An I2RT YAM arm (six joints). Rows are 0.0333 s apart.
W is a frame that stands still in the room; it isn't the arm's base.
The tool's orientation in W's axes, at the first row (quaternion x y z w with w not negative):
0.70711 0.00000 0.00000 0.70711
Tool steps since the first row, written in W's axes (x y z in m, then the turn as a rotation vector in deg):
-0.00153 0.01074 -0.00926 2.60 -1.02 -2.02
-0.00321 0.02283 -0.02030 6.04 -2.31 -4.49
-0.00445 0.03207 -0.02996 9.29 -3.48 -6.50
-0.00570 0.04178 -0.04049 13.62 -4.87 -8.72
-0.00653 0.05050 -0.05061 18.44 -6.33 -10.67
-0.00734 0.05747 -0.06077 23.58 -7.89 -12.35
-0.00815 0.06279 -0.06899 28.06 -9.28 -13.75
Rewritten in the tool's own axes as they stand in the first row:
-0.00153 -0.00926 -0.01074 2.60 -2.02 1.02
-0.00321 -0.02030 -0.02283 6.04 -4.49 2.31
-0.00445 -0.02996 -0.03207 9.29 -6.50 3.48
-0.00570 -0.04049 -0.04178 13.62 -8.72 4.87
-0.00653 -0.05061 -0.05050 18.44 -10.67 6.33
-0.00734 -0.06077 -0.05747 23.58 -12.35 7.89
-0.00815 -0.06899 -0.06279 28.06 -13.75 9.28

